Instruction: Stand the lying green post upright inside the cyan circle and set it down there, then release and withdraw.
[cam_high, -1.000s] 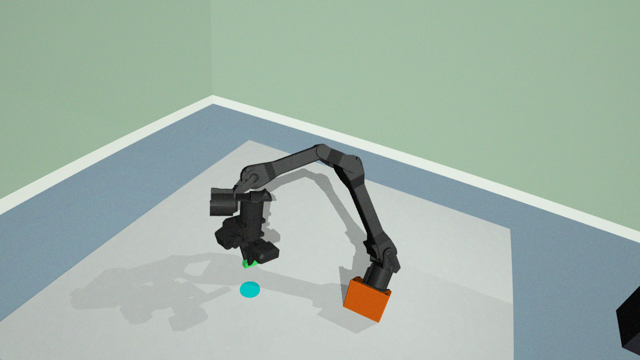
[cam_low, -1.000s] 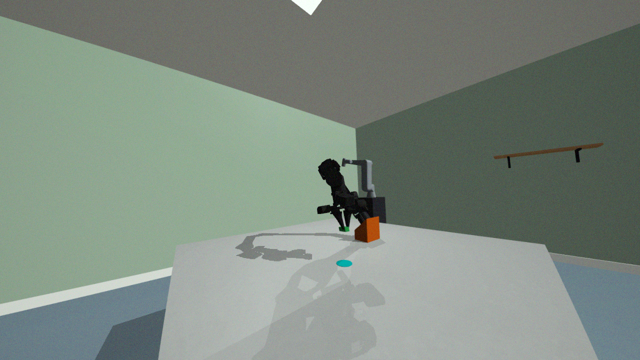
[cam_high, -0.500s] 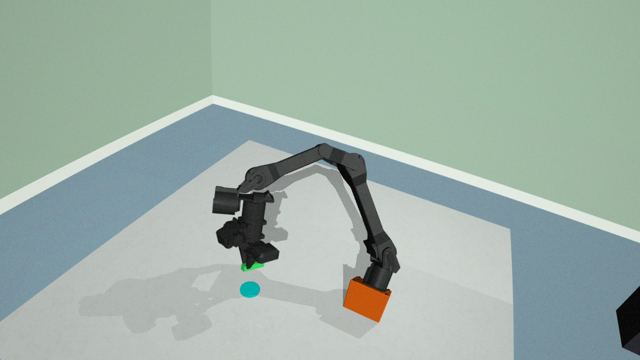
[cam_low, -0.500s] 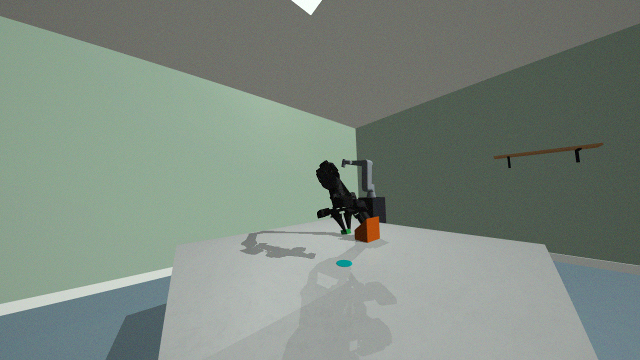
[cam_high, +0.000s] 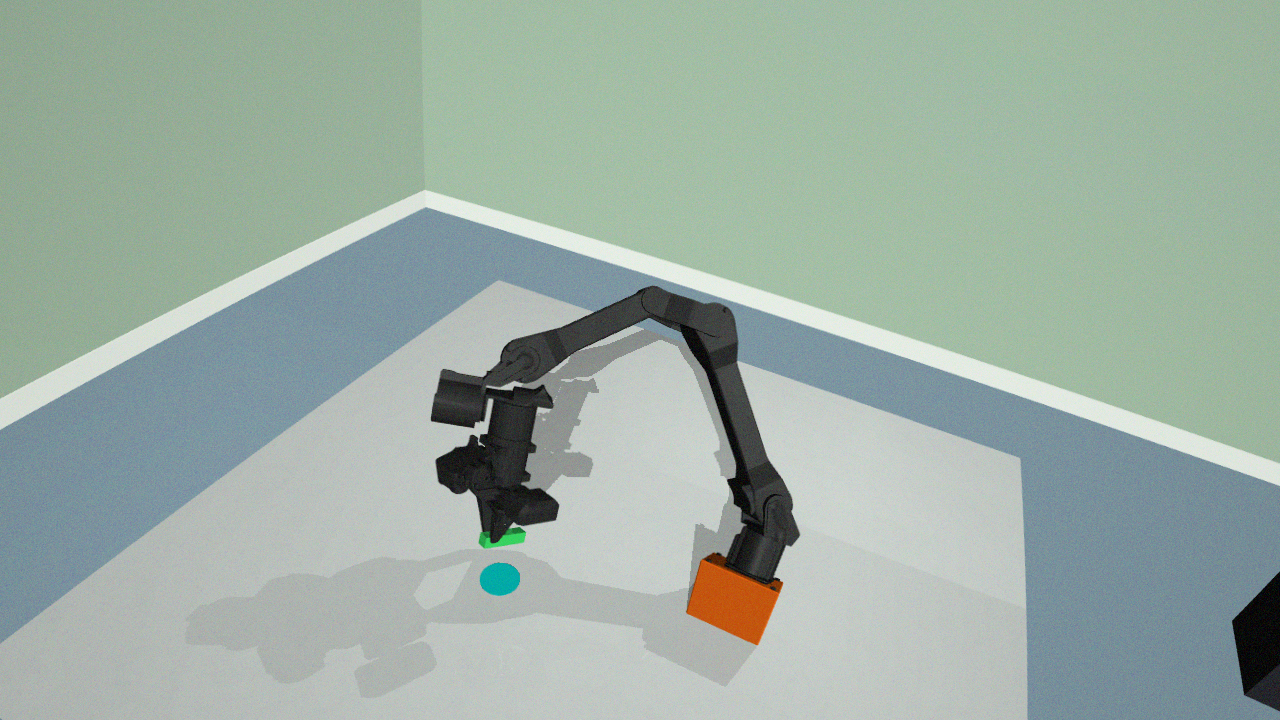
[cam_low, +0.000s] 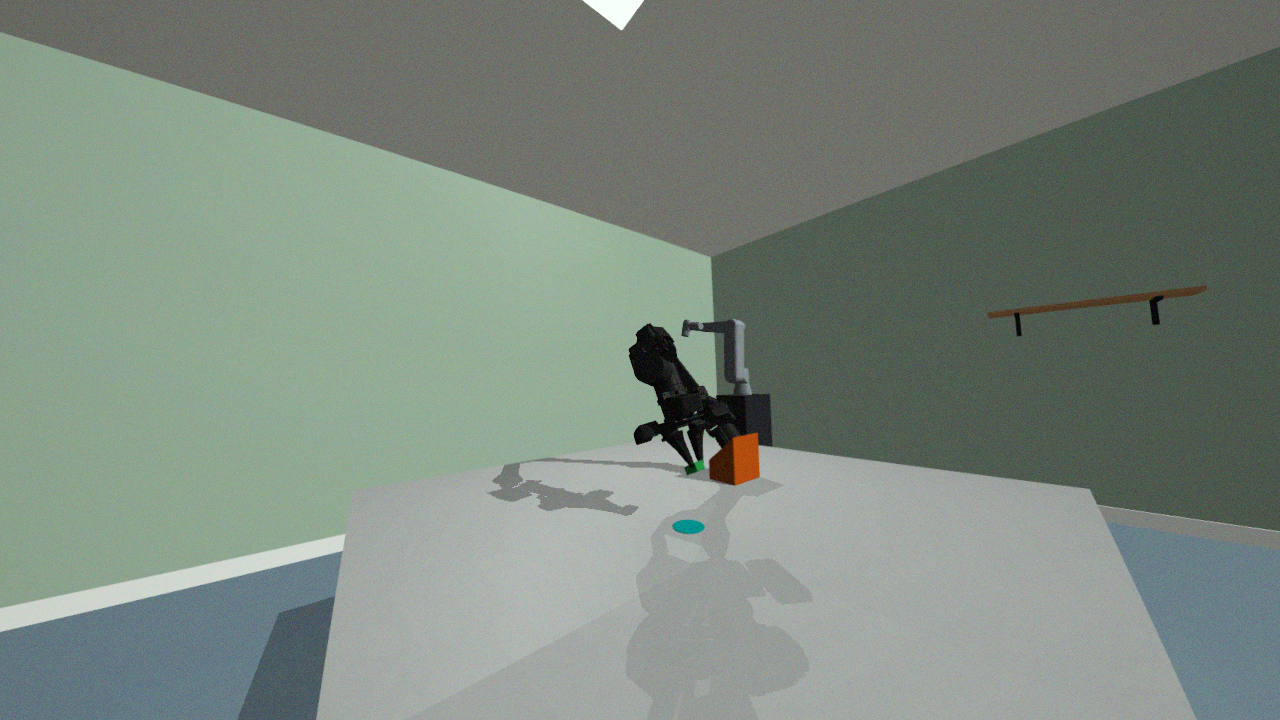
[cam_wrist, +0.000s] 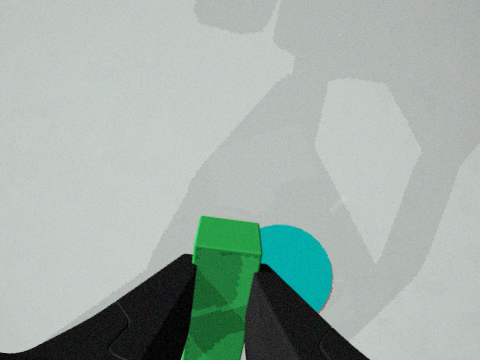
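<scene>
Right now the cyan circle is 12 cm below my gripper tip, 3 cm to the right of it and 1 cm ahead of it. Also, from my gripper tip: green post: 2 cm to the right, 1 cm below, 1 cm behind.
</scene>
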